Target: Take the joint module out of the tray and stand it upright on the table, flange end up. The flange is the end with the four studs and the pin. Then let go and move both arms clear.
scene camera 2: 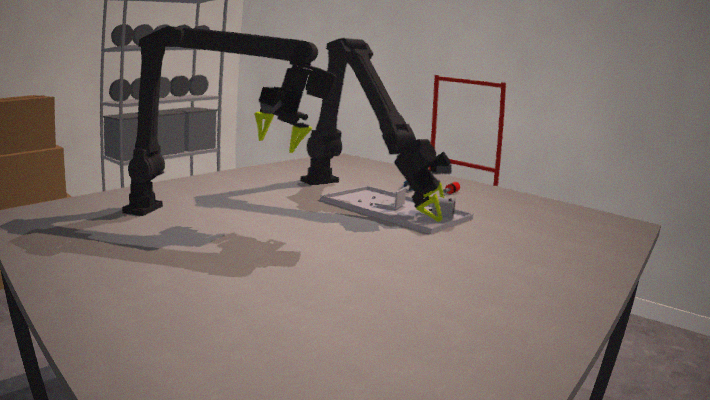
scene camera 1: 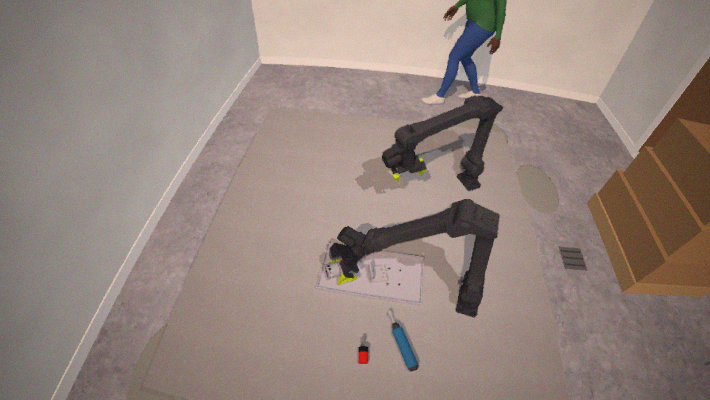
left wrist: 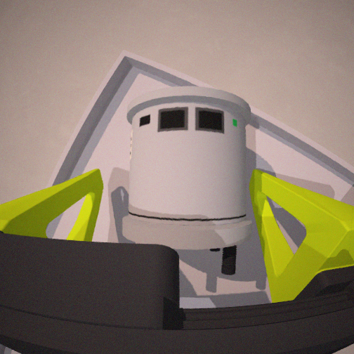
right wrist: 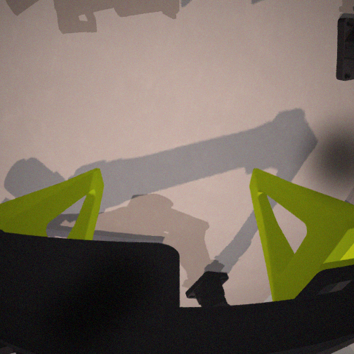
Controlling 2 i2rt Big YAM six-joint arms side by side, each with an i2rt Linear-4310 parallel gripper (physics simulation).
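Frame: origin at the left arm's base, x ahead, y left, z up, level; metres.
Seen in the pictures: left gripper, fingertip midpoint: [scene camera 2: 442, 214] [scene camera 1: 334, 274]; right gripper, fingertip midpoint: [scene camera 2: 275, 146] [scene camera 1: 409, 178]; left arm's base at its link origin: [scene camera 2: 319, 181] [scene camera 1: 467, 301]; right arm's base at its link origin: [scene camera 2: 142, 209] [scene camera 1: 468, 181].
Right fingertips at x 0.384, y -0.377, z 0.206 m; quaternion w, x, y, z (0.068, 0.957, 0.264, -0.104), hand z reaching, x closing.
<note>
Offsets run from my right fingertips to a thing's top centre. Level surfaces: height alone.
The joint module @[dz -0.137, dx +0.166, dy +0.442 m] [scene camera 1: 331, 270] [scene camera 2: 448, 210] [left wrist: 187, 165], a light grey cylinder, lies on its side in the tray [scene camera 1: 421, 287] [scene camera 2: 429, 231] [left wrist: 95, 117], near one end. In the left wrist view its flange end faces the bottom of the picture; one black stud shows fully, and the other studs and the pin are mostly hidden. My left gripper [scene camera 1: 341, 270] [scene camera 2: 437, 204] [left wrist: 175, 177] is open, its fingers on either side of the module with a gap at each side. My right gripper [scene camera 1: 409, 175] [scene camera 2: 276, 145] [right wrist: 176, 176] is open and empty, high above the table, away from the tray.
A pale bracket [scene camera 1: 378, 271] [scene camera 2: 400, 199] and several small dark screws lie in the tray. A blue screwdriver-like tool @[dz -0.163, dx -0.166, dy +0.621 m] [scene camera 1: 405, 347] and a red-and-black object @[dz -0.172, dx -0.048, dy +0.703 m] [scene camera 1: 363, 355] [scene camera 2: 453, 188] lie beside it on the table @[dz -0.206 m] [scene camera 1: 270, 340] [scene camera 2: 350, 310]. A person [scene camera 1: 465, 50] stands beyond the table.
</note>
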